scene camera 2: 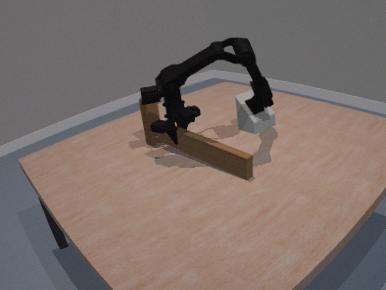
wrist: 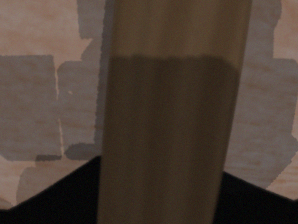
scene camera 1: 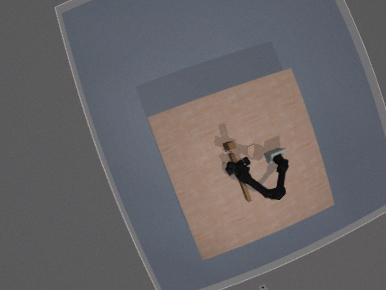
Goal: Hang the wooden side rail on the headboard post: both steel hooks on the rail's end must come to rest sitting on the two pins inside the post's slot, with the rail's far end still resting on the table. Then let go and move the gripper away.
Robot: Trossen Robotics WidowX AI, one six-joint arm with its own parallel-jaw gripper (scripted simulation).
Scene:
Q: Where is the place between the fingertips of my gripper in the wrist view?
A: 142, 164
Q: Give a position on a wooden side rail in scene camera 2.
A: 234, 161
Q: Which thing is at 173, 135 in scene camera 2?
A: My gripper.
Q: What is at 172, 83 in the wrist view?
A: A wooden side rail.

